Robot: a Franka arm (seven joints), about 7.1 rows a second.
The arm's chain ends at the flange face. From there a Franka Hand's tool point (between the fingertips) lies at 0.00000 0.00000 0.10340 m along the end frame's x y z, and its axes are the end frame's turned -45 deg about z.
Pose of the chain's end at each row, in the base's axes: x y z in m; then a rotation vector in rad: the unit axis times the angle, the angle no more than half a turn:
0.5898, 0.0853, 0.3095, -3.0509, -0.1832, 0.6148
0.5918, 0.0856, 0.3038, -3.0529, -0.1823, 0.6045
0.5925, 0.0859, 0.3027, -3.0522, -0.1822, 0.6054
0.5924, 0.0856, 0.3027, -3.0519, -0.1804, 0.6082
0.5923, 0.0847, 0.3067, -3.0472, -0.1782, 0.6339
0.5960, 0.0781, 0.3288, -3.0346, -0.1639, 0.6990
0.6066, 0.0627, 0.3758, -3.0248, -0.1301, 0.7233
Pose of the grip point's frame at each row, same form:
0.5498, 0.0853, 0.2142, -2.6266, -1.2775, 0.5291
0.5524, 0.0857, 0.2082, -2.6306, -1.2784, 0.5204
0.5530, 0.0860, 0.2071, -2.6299, -1.2779, 0.5208
0.5528, 0.0857, 0.2072, -2.6298, -1.2760, 0.5233
0.5511, 0.0847, 0.2119, -2.6215, -1.2699, 0.5452
0.5508, 0.0780, 0.2358, -2.6034, -1.2469, 0.6002
0.5598, 0.0636, 0.2836, -2.6029, -1.2117, 0.6174

